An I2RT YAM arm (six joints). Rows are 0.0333 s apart.
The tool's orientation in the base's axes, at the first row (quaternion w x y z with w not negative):
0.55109, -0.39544, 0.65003, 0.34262
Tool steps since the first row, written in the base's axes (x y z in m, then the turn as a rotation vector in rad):
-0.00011, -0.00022, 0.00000, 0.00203, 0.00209, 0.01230
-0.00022, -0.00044, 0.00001, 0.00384, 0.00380, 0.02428
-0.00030, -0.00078, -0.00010, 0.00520, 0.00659, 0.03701
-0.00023, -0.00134, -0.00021, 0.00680, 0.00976, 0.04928
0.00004, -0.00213, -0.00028, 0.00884, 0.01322, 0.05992
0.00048, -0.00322, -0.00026, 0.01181, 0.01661, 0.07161
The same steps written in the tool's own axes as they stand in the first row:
0.00004, 0.00000, -0.00024, -0.01259, -0.00075, 0.00080
0.00007, 0.00000, -0.00049, -0.02480, -0.00147, 0.00123
0.00023, -0.00009, -0.00081, -0.03786, -0.00130, 0.00228
0.00041, -0.00040, -0.00125, -0.05054, -0.00118, 0.00385
0.00056, -0.00100, -0.00182, -0.06168, -0.00133, 0.00613
0.00066, -0.00189, -0.00258, -0.07392, -0.00233, 0.00860

